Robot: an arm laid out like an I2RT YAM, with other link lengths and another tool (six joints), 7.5 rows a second.
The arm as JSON. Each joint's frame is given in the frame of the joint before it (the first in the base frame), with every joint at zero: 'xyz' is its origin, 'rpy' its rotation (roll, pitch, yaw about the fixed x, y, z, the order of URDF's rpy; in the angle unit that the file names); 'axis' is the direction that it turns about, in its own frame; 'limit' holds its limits. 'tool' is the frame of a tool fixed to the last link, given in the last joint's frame.
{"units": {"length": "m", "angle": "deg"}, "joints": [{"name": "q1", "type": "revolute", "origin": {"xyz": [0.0, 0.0, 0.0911], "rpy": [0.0, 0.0, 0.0]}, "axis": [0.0, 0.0, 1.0], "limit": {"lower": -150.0, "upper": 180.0}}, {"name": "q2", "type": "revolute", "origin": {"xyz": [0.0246, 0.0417, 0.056], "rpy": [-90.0, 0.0, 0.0]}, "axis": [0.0, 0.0, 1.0], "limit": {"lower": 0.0, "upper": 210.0}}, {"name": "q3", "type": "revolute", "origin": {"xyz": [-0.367, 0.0, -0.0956], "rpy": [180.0, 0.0, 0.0]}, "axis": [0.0, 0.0, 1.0], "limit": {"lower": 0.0, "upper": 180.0}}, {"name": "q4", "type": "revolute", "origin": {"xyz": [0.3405, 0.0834, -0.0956], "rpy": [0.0, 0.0, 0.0]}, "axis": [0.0, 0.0, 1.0], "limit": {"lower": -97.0, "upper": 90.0}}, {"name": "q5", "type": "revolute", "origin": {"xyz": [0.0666, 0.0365, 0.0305], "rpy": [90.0, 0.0, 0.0]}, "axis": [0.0, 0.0, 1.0], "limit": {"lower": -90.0, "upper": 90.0}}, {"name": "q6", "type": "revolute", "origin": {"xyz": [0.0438, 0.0, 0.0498], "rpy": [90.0, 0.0, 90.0]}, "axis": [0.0, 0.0, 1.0], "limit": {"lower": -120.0, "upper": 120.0}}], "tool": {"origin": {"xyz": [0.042, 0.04, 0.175], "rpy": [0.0, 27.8, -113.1]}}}
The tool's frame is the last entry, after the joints.
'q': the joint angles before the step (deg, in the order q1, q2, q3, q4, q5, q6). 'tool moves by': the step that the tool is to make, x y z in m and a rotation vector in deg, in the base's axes. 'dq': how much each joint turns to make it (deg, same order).
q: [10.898, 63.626, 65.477, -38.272, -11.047, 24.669]
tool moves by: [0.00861, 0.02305, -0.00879, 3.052, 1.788, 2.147]
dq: [1.214, 2.547, 0.197, 1.674, -2.751, 2.174]
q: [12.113, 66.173, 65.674, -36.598, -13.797, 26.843]
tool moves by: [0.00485, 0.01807, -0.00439, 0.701, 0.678, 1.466]
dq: [2.209, 1.719, 0.415, 1.077, 0.086, 1.149]
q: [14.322, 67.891, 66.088, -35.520, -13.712, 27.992]
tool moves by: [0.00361, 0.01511, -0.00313, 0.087, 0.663, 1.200]
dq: [2.034, 1.641, 0.764, 0.432, 0.503, 0.734]
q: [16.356, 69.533, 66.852, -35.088, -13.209, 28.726]
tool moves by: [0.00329, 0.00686, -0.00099, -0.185, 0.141, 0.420]
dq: [1.000, 0.963, 0.552, 0.279, 0.541, 0.255]
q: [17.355, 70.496, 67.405, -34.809, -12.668, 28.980]
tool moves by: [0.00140, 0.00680, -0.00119, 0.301, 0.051, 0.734]
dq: [0.657, 0.535, 0.093, 0.528, -0.246, 0.196]
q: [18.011, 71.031, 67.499, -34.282, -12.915, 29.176]
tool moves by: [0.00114, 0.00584, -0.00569, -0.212, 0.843, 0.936]
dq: [0.533, 1.020, 0.185, -0.079, -0.356, -0.206]
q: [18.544, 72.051, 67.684, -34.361, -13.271, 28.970]
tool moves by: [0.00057, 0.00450, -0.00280, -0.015, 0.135, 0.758]
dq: [0.419, 0.423, -0.106, 0.351, -0.283, -0.195]
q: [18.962, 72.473, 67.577, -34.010, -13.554, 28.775]
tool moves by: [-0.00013, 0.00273, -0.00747, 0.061, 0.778, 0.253]
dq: [0.198, 0.471, -0.586, 0.391, -0.240, 0.213]
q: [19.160, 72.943, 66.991, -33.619, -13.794, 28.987]
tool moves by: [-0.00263, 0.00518, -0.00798, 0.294, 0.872, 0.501]
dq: [0.525, 0.271, -0.839, 0.497, -0.345, 0.464]
